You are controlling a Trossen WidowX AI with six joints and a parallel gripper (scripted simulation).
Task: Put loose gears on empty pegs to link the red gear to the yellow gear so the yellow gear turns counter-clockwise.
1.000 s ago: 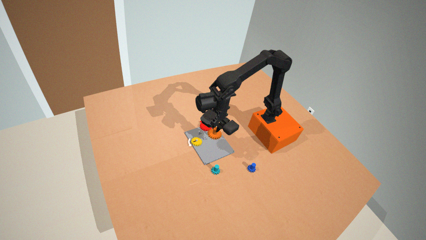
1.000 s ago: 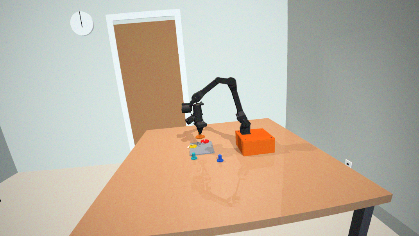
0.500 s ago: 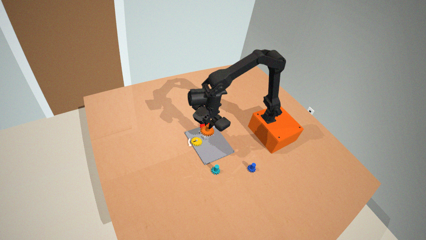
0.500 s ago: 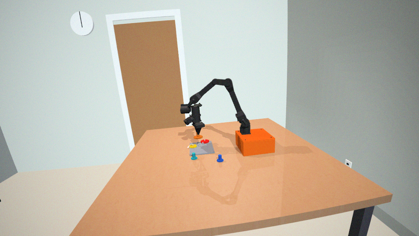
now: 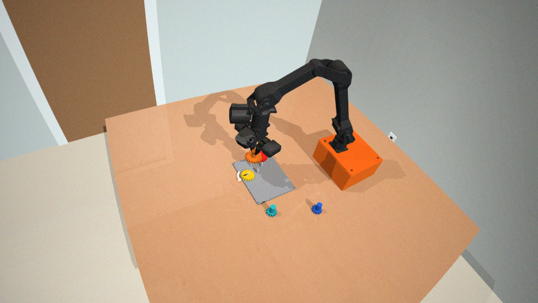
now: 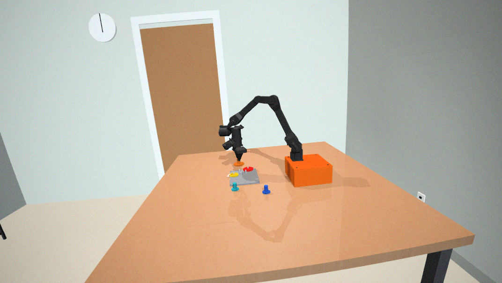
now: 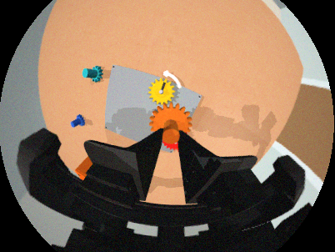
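Now: gripper tip 40 mm short of the yellow gear, 40 mm to the right of it and 70 mm above it. Round my gripper tip: orange gear 10 mm below; then red gear 50 mm behind, 40 mm to the right, 80 mm below; then teal gear 20 mm ahead, 210 mm to the left, 80 mm below.
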